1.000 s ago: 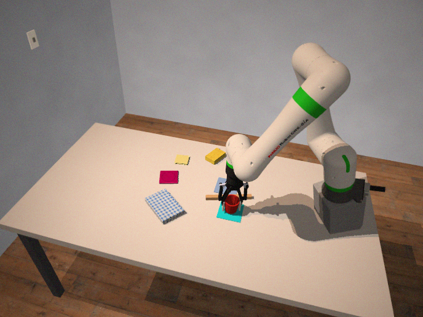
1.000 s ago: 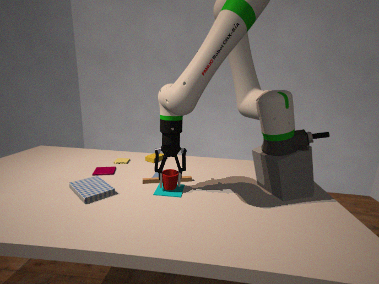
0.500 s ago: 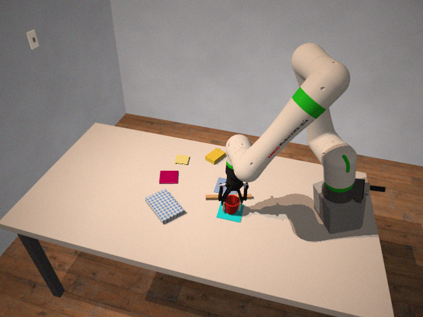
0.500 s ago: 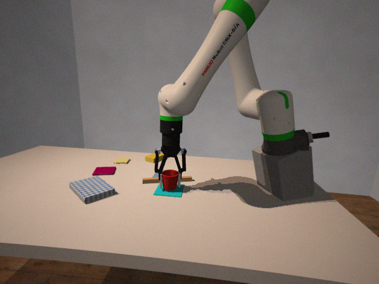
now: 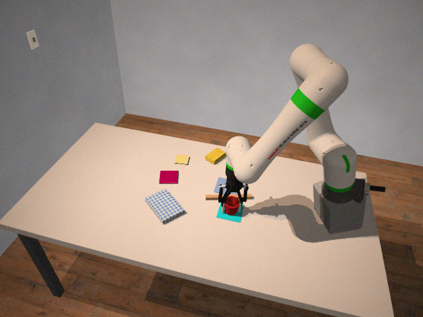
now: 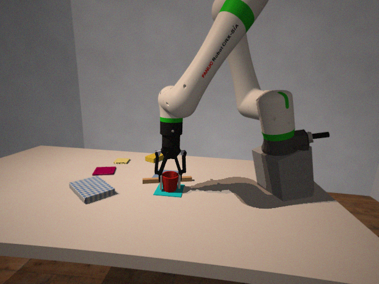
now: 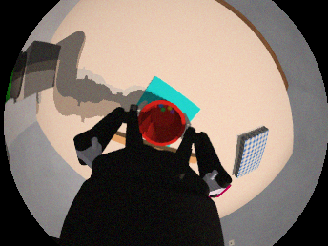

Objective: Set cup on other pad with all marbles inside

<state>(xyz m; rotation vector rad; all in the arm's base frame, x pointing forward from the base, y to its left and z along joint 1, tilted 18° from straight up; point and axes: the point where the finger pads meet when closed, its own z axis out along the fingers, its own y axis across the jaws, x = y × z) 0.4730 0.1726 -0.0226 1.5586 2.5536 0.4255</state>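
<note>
My gripper is now 20 mm above the red cup. Also, from my hand: wooden rail (40 mm ahead, 80 mm to the right, 40 mm below); then cyan pad (10 mm to the right, 50 mm below).
</note>
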